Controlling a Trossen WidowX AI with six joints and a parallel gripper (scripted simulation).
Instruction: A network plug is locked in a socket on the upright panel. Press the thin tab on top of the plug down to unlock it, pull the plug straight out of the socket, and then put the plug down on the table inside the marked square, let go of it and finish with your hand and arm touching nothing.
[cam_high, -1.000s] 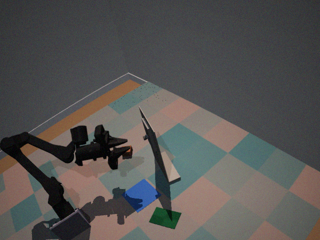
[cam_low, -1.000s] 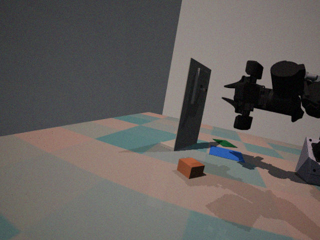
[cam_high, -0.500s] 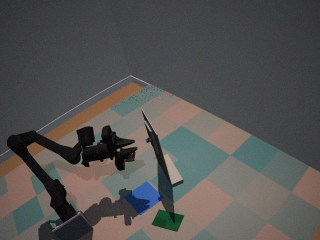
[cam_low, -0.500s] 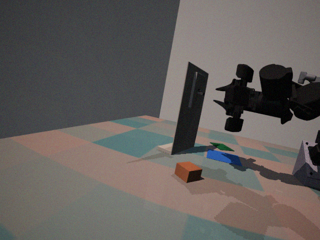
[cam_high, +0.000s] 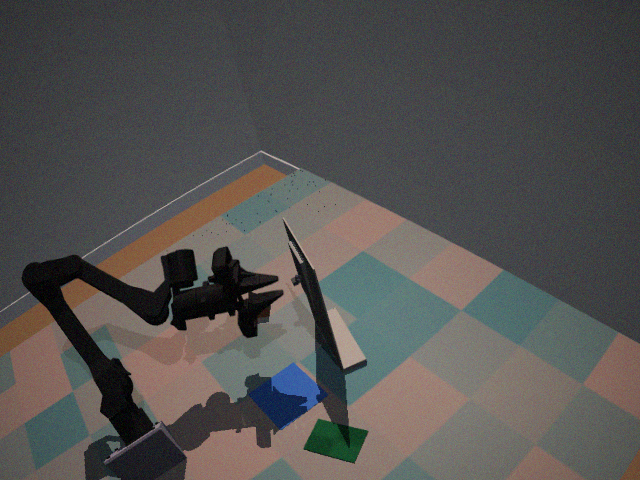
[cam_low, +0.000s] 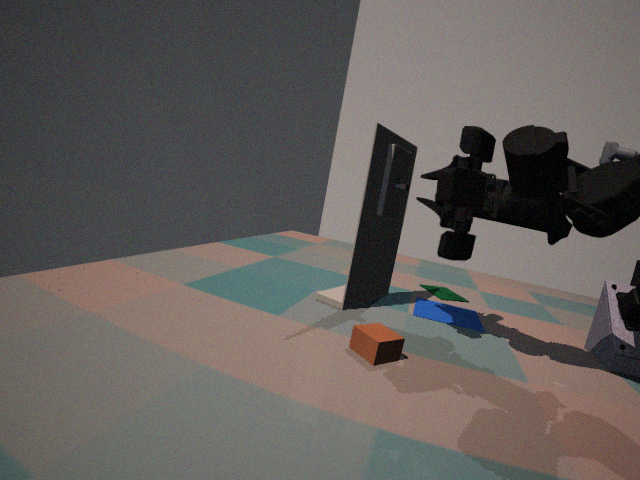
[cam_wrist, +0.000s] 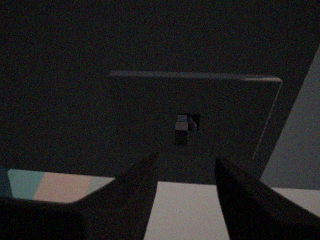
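Right now my gripper tip is 40 mm short of the grey network plug and 20 mm to the left of it. Round my gripper tip: orange block (190 mm below, 180 mm to the left, 20 mm ahead); upright panel (80 mm below, 50 mm ahead, 20 mm to the right); blue marked square (200 mm below, 100 mm behind, 50 mm to the right).
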